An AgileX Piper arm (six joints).
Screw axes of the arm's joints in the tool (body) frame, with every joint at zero. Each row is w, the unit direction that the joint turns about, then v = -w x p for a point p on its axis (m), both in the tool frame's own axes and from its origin. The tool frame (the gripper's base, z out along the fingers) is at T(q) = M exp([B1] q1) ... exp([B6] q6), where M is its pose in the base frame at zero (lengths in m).
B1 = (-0.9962, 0, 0.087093, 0, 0.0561, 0)
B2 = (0, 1, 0, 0.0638, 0, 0.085)
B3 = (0, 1, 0, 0.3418, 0, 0.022)
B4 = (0, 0, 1, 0, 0, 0)
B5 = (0, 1, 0, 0.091, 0, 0)
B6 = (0, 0, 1, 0, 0, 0)
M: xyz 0.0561 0 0.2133 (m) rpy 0 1.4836 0 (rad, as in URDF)
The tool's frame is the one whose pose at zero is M.
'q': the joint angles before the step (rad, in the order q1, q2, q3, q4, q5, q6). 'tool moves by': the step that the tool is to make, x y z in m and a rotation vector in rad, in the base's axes. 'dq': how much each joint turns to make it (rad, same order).
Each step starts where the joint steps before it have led.
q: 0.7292, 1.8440, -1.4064, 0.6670, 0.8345, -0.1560
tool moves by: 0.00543, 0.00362, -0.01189, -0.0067, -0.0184, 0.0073
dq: 0.0000, 0.0321, 0.0000, 0.0058, -0.0321, -0.0358
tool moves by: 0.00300, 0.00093, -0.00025, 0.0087, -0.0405, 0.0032
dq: 0.0000, 0.0024, 0.0001, 0.0001, -0.0331, -0.0287
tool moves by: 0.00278, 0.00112, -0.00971, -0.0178, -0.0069, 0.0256
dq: -0.0022, 0.0240, -0.0001, -0.0010, -0.0018, -0.0365
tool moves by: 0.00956, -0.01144, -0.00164, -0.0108, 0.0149, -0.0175
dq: -0.0390, 0.0026, 0.0001, -0.0010, 0.0249, -0.0087
